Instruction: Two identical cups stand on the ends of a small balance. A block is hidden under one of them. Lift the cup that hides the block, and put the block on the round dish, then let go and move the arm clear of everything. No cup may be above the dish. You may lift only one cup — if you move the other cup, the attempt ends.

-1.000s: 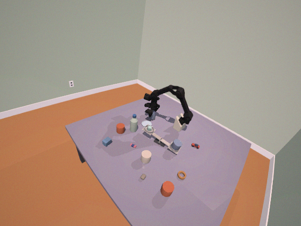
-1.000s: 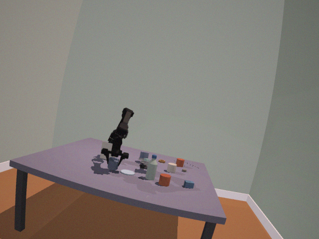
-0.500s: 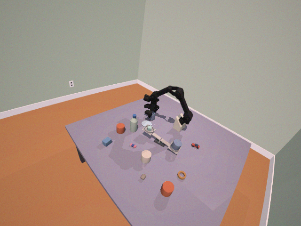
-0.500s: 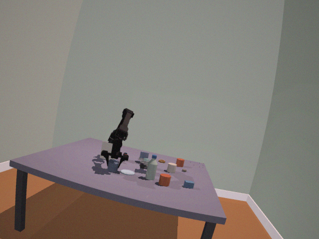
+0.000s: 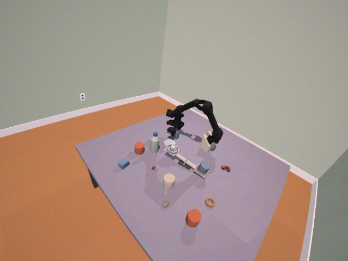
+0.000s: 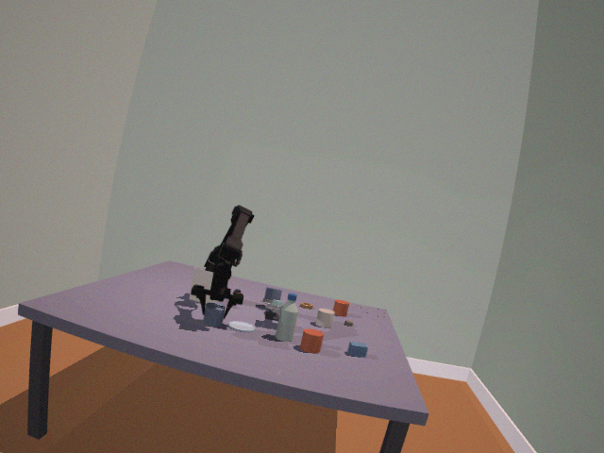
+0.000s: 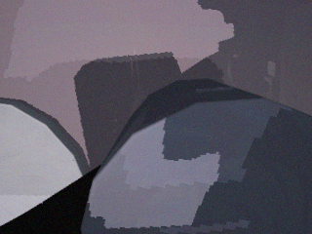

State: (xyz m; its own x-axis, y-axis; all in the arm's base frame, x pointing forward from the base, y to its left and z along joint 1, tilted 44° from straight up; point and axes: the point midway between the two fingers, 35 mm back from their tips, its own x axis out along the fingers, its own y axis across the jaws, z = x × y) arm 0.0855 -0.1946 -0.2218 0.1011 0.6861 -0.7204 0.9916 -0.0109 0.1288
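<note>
My gripper tip is 20 mm to the left of the blue-grey cup and 10 mm below it. Round my gripper tip: pale green block: 220 mm ahead, 140 mm to the left, 60 mm above; round grey-blue dish: 100 mm ahead, 30 mm to the left, 20 mm below; white bottle: 260 mm ahead, 90 mm above.
</note>
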